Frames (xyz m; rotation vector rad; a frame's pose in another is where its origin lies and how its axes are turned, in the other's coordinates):
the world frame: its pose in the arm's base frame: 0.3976 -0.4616 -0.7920 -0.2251 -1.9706 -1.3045
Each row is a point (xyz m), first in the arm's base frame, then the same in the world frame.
Working: the arm's base frame: its pose in the world frame: 0.6938 0.5783 0.4274 0.2251 1.9706 1.3045

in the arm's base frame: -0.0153 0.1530 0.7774
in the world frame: 1.1847 1.2002 0.4092
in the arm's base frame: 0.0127 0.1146 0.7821
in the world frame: 1.1775 1.2001 0.3619
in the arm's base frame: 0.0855 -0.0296 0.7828
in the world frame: 1.1623 1.1712 0.2038
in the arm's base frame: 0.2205 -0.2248 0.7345
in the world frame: 1.0831 1.1154 -0.0182
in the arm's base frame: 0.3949 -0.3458 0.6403
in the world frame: 0.9274 1.0816 -0.1872
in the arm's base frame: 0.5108 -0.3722 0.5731
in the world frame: 0.8075 1.0810 -0.2526
